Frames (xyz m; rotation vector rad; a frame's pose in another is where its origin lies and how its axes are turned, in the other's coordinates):
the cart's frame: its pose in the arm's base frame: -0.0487 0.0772 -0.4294 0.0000 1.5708 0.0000
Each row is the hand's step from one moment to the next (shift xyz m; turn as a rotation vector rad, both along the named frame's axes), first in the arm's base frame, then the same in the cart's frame.
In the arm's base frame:
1: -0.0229 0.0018 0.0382 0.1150 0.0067 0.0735
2: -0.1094 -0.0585 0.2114 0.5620 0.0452 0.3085
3: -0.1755 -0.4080 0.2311 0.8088 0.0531 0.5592
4: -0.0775 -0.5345 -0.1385 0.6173 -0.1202 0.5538
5: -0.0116 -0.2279 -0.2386 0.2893 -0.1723 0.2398
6: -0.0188 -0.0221 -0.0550 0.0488 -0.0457 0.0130
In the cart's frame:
1: -0.0382 0.0018 -0.0229 -0.0735 0.0067 0.1150
2: -0.2114 -0.0585 -0.1094 -0.3085 0.0452 0.5620
3: -0.2311 -0.4080 -0.1755 -0.5592 0.0531 0.8088
4: 0.1385 -0.5345 -0.0775 -0.5538 -0.1202 0.6173
5: 0.2386 -0.2279 -0.0116 -0.2398 -0.1723 0.2893
6: 0.0550 -0.0221 -0.0188 -0.0130 -0.0457 0.0488

